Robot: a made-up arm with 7 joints. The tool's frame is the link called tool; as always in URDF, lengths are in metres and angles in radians. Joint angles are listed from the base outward. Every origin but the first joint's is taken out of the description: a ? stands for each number. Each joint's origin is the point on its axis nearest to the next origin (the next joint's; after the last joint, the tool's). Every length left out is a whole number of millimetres.
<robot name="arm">
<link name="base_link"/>
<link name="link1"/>
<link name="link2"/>
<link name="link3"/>
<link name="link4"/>
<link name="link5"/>
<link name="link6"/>
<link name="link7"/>
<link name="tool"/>
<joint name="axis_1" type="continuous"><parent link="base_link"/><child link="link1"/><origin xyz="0.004 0.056 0.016" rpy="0.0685 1.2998 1.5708"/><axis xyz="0 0 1"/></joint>
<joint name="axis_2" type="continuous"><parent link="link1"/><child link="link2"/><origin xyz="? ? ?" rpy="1.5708 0.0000 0.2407"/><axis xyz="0 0 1"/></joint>
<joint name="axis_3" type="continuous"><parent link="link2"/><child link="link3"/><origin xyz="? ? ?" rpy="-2.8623 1.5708 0.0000"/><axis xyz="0 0 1"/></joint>
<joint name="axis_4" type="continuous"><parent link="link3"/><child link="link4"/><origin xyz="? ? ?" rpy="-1.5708 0.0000 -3.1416"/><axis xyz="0 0 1"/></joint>
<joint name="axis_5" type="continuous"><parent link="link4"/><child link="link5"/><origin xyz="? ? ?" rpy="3.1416 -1.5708 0.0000"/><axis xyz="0 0 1"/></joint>
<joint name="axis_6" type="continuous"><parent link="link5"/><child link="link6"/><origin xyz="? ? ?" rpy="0.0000 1.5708 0.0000"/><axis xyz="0 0 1"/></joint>
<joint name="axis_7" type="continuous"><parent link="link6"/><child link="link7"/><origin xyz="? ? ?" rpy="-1.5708 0.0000 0.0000"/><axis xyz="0 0 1"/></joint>
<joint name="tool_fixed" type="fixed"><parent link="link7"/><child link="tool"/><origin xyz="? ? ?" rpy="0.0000 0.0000 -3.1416"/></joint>
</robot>
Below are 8 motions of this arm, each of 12 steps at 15 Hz.
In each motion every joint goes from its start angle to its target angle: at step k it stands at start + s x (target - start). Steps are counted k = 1, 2, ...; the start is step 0. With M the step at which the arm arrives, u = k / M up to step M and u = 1 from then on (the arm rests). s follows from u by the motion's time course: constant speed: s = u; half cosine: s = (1 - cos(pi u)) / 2; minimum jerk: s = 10 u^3 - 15 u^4 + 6 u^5.
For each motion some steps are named. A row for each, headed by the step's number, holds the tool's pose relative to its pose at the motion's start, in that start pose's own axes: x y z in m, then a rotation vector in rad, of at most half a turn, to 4 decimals.
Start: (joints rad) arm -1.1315 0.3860 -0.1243 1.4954 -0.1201 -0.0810 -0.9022
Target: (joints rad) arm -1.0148 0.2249 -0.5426 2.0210 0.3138 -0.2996 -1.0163
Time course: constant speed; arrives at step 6
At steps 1, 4, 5, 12:
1: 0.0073 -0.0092 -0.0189 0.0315 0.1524 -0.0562
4: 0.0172 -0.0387 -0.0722 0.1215 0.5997 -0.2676
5: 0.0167 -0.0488 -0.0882 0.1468 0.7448 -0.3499
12: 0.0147 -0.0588 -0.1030 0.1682 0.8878 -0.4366

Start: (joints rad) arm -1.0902 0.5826 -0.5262 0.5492 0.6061 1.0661 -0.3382
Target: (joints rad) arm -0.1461 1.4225 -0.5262 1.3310 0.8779 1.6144 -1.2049
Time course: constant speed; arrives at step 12
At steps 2, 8, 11, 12:
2: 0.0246 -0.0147 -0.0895 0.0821 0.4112 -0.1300
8: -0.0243 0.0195 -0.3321 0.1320 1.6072 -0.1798
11: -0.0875 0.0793 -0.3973 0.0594 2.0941 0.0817
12: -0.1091 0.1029 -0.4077 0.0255 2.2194 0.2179

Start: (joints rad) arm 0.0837 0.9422 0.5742 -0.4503 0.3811 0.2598 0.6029
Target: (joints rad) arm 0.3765 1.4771 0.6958 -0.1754 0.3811 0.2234 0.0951
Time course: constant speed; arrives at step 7
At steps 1, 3, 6, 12:
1: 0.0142 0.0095 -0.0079 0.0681 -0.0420 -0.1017
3: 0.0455 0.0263 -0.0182 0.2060 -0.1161 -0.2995
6: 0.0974 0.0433 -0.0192 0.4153 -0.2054 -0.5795
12: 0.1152 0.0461 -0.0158 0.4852 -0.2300 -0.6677

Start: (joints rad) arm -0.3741 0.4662 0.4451 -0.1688 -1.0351 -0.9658 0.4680
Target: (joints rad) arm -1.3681 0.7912 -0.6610 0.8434 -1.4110 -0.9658 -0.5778
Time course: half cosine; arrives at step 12
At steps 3, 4, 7, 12:
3: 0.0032 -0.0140 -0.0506 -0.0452 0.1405 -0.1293
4: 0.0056 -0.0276 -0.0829 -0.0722 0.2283 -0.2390
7: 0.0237 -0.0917 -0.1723 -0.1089 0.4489 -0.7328
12: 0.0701 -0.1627 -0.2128 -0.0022 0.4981 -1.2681

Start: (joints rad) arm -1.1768 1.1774 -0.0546 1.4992 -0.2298 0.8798 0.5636
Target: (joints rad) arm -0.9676 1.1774 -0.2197 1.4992 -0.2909 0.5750 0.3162
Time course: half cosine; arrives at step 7
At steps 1, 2, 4, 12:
1: 0.0019 -0.0007 -0.0014 0.0027 -0.0117 -0.0022
2: 0.0074 -0.0026 -0.0053 0.0120 -0.0446 -0.0091
4: 0.0235 -0.0073 -0.0178 0.0544 -0.1459 -0.0377
12: 0.0379 -0.0105 -0.0301 0.1120 -0.2375 -0.0744

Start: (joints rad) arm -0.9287 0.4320 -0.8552 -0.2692 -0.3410 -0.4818 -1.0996
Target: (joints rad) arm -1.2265 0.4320 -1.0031 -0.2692 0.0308 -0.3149 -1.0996
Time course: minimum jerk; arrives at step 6
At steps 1, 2, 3, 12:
1: 0.0002 0.0024 -0.0002 0.0052 0.0132 -0.0158
2: 0.0010 0.0144 -0.0011 0.0328 0.0796 -0.0918
3: 0.0026 0.0339 -0.0017 0.0853 0.1954 -0.2111
12: 0.0057 0.0670 -0.0004 0.1957 0.4079 -0.3943

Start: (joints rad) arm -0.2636 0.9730 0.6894 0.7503 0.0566 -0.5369 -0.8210
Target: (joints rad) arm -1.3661 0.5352 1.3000 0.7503 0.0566 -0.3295 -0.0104
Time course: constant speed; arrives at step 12
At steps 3, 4, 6, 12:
3: 0.0515 0.0018 0.0245 -0.2066 -0.2199 0.4573
4: 0.0687 0.0031 0.0353 -0.2941 -0.2872 0.5969
6: 0.1025 0.0068 0.0616 -0.4968 -0.4096 0.8517
12: 0.1883 0.0278 0.1813 -1.3088 -0.6359 1.3464

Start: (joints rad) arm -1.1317 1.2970 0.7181 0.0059 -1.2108 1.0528 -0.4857
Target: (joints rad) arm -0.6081 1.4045 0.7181 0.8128 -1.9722 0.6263 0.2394
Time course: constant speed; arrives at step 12
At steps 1, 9, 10, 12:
1: -0.0051 0.0063 -0.0051 -0.0774 -0.0110 0.0577
9: -0.0696 0.0486 -0.0403 -0.6813 -0.1280 0.7395
10: -0.0805 0.0522 -0.0435 -0.7509 -0.1473 0.8477
12: -0.1040 0.0579 -0.0486 -0.8844 -0.1917 1.0747

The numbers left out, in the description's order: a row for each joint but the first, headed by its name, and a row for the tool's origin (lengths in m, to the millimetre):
axis_2: 0.021 0.004 0.000
axis_3: 0.271 -0.068 0.000
axis_4: -0.025 -0.001 0.000
axis_5: 0.099 0.007 0.000
axis_6: 0.000 0.000 0.000
axis_7: -0.038 -0.001 0.000
tool: 0.000 0.000 0.000

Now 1 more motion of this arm.
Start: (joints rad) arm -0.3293 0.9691 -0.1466 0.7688 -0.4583 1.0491 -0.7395
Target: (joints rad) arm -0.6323 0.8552 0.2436 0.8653 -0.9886 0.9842 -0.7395
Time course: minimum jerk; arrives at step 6
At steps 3, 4, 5, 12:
3: -0.0075 -0.0282 0.0467 -0.1265 -0.3689 -0.3845
4: -0.0167 -0.0458 0.0728 -0.1868 -0.5734 -0.6244
5: -0.0239 -0.0564 0.0877 -0.2197 -0.6917 -0.7743
12: -0.0255 -0.0586 0.0906 -0.2261 -0.7153 -0.8053

